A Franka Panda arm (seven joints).
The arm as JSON. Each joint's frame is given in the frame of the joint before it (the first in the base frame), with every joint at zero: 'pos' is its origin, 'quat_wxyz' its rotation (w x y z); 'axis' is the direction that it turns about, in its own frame. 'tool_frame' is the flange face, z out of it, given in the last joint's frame.
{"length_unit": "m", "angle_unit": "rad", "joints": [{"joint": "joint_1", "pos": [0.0, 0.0, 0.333], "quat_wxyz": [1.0, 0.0, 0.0, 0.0], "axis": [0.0, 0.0, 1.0]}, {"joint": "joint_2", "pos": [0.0, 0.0, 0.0], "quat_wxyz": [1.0, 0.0, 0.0, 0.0], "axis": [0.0, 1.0, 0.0]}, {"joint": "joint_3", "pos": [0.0, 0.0, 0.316], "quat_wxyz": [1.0, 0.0, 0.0, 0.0], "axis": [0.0, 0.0, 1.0]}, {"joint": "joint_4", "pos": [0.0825, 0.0, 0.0], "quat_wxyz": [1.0, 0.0, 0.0, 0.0], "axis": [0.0, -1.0, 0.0]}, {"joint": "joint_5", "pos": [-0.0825, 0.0, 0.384], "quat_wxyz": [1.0, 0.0, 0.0, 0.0], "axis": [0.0, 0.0, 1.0]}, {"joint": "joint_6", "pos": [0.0, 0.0, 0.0], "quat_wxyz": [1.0, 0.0, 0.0, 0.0], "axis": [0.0, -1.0, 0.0]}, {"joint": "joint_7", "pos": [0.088, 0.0, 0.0], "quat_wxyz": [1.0, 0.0, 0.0, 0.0], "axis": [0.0, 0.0, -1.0]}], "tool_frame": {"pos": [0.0, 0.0, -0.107], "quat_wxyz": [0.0, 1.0, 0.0, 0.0]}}
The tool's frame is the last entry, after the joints.
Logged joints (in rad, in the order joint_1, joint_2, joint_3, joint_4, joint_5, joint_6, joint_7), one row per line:
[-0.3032 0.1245 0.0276 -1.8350 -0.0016 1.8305 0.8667]
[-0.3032 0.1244 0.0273 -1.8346 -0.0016 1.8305 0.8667]
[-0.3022 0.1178 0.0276 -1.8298 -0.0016 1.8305 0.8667]
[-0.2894 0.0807 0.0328 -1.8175 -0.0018 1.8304 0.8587]
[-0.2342 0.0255 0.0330 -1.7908 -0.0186 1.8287 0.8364]
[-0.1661 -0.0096 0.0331 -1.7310 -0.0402 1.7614 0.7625]
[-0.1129 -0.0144 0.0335 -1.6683 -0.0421 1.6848 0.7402]
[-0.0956 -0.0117 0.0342 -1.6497 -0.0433 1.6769 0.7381]
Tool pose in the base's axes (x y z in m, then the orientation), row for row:
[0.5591 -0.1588 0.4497 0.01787 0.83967 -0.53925 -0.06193]
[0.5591 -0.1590 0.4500 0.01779 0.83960 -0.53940 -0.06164]
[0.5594 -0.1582 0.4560 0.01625 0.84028 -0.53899 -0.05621]
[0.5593 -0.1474 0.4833 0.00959 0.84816 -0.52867 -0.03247]
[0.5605 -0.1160 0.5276 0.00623 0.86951 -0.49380 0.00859]
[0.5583 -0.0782 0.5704 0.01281 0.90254 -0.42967 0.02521]
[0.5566 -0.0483 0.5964 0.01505 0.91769 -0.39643 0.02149]
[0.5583 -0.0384 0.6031 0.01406 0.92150 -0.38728 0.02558]
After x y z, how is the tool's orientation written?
As a quaternion, w x y z.
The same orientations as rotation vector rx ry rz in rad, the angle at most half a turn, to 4 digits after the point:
[2.6083 -1.6751 -0.1924]
[2.6082 -1.6757 -0.1915]
[2.6128 -1.6760 -0.1748]
[2.6484 -1.6508 -0.1014]
[2.7209 -1.5452 0.0269]
[2.8125 -1.3390 0.0786]
[2.8557 -1.2336 0.0669]
[2.8693 -1.2059 0.0797]

